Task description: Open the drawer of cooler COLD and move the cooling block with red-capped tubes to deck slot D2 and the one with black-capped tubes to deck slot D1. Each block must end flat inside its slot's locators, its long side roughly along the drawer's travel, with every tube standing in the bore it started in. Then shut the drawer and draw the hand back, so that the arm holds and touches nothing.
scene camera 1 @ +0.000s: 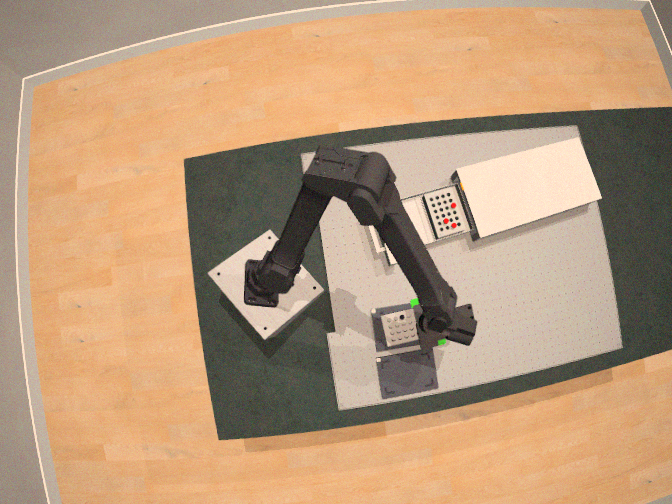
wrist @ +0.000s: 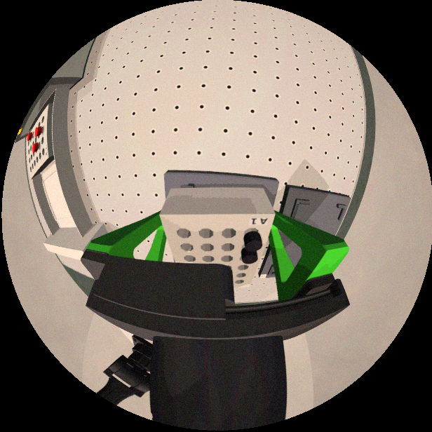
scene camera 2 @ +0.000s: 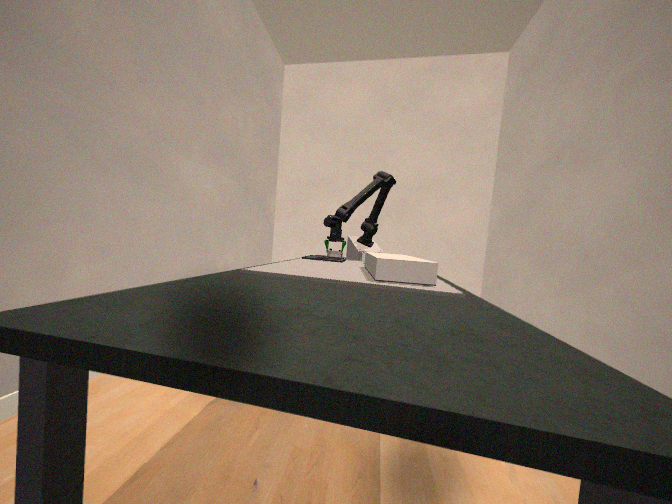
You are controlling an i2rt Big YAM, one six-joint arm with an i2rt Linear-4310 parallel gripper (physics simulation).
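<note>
My gripper [scene camera 1: 428, 322] [scene camera 2: 335, 248] [wrist: 217, 214] is shut on the black-capped block [scene camera 1: 398, 328] [wrist: 200, 221], its green fingers on two opposite sides. The block is over the upper deck slot plate [scene camera 1: 378, 340] [wrist: 220, 178] in scene camera 1; whether it rests flat there is unclear. Two black caps [wrist: 251, 246] show in the wrist view; other bores are partly hidden by the hand. The other slot plate [scene camera 1: 406, 377] [wrist: 327, 214] holds no block. The red-capped block [scene camera 1: 442, 210] [wrist: 42, 149] stands in the open drawer [scene camera 1: 416, 217] [wrist: 56, 192].
The white cooler housing [scene camera 1: 529, 187] [scene camera 2: 404, 269] stands behind the drawer, towards the right of the pale perforated board [scene camera 1: 531, 292]. My forearm passes over the drawer's front end in scene camera 1. The arm's base plate [scene camera 1: 238, 276] is at the left on the dark table [scene camera 1: 208, 217].
</note>
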